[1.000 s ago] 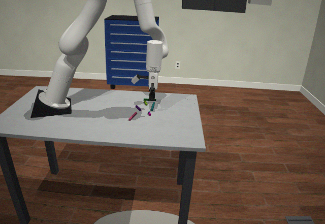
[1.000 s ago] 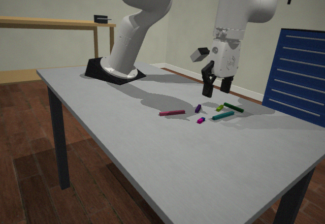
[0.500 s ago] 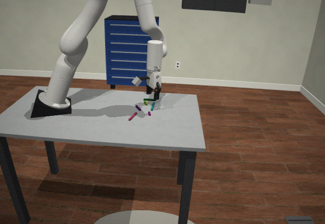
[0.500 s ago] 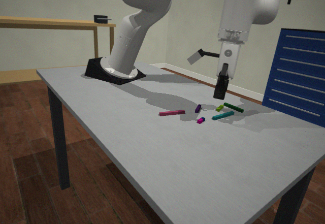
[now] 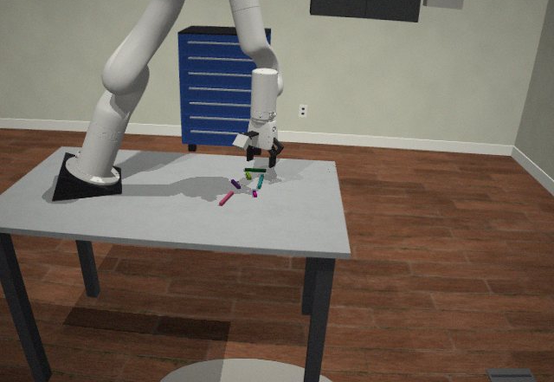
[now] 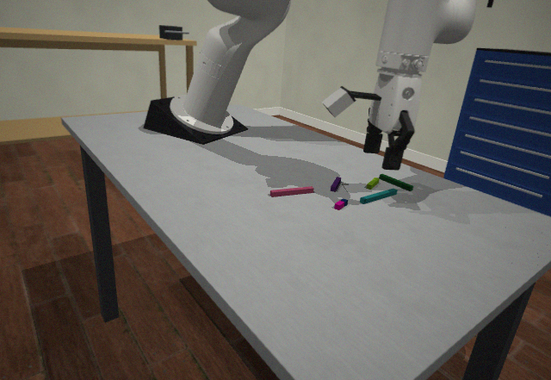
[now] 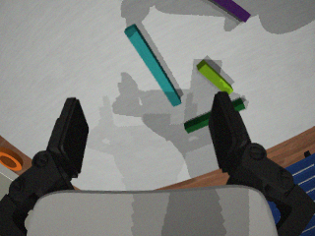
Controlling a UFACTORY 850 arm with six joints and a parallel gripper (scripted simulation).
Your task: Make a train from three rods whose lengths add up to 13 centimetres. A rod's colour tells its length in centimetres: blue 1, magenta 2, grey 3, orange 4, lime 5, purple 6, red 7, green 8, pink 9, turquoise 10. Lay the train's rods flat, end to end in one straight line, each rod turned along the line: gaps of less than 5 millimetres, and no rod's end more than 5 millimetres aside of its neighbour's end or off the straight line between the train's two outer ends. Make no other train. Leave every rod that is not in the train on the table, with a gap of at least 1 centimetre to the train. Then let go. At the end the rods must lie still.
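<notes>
Right now my hand is 9 cm above the turquoise rod and 2 cm to the right of it. Also, from my hand: lime rod (9 cm below, 6 cm behind, 5 cm to the left); then magenta rod (9 cm to the right, 9 cm below, 1 cm ahead); then blue rod (9 cm below, 7 cm to the right).
</notes>
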